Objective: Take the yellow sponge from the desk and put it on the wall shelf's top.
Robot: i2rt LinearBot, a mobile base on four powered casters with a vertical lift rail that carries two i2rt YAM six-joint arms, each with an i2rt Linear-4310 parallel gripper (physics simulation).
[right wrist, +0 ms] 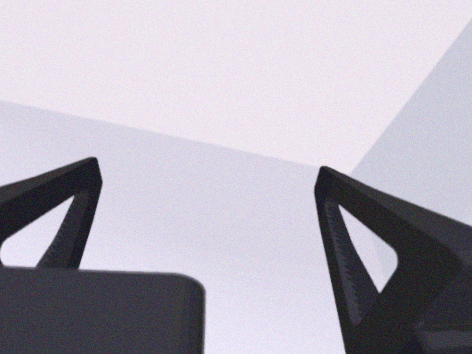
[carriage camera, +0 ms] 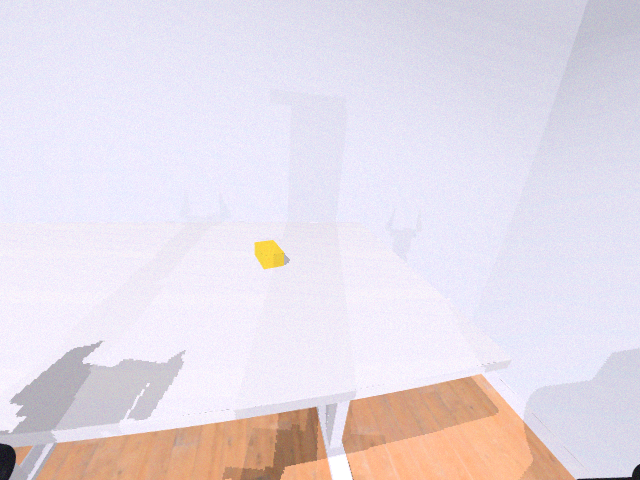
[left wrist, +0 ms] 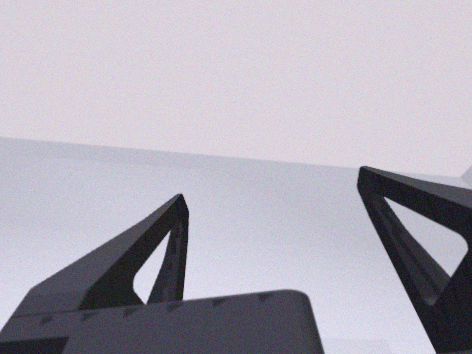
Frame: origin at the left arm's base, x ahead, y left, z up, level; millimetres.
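Seen in the pictures: left gripper, fingertip midpoint: (left wrist: 269,189); right gripper, fingertip midpoint: (right wrist: 210,173).
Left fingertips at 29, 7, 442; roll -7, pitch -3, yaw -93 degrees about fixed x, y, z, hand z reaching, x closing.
Pixels of each thing's top centre, then the offset from my left fingertips to it, as dx, dy, dz. "pt": a spot on its surface instead. Level surfaces: height alone.
- yellow sponge, top centre: (carriage camera: 268,247) +522, -208, -311
- white desk, surface height: dz -352
- white desk leg, surface spot: (carriage camera: 336,431) pt +509, -490, -1145
- wooden floor, surface height: dz -1302
The yellow sponge (carriage camera: 269,254) lies on the white desk (carriage camera: 403,330), a little left of the middle in the carriage view and towards the desk's far side. My left gripper (left wrist: 269,189) is open and empty, with its fingers tilted up towards the wall and ceiling. My right gripper (right wrist: 210,173) is open and empty and also points up at the wall and ceiling. Neither gripper's fingers show in the carriage view, and the sponge does not show in the wrist views. The wall shelf does not show in these views.
A white wall (carriage camera: 155,103) stands behind the desk and more wall runs along its right side. A white desk leg (carriage camera: 336,431) stands below the front edge on the wooden floor (carriage camera: 429,444). Shadows of the robot fall on the desk's front left and on the wall.
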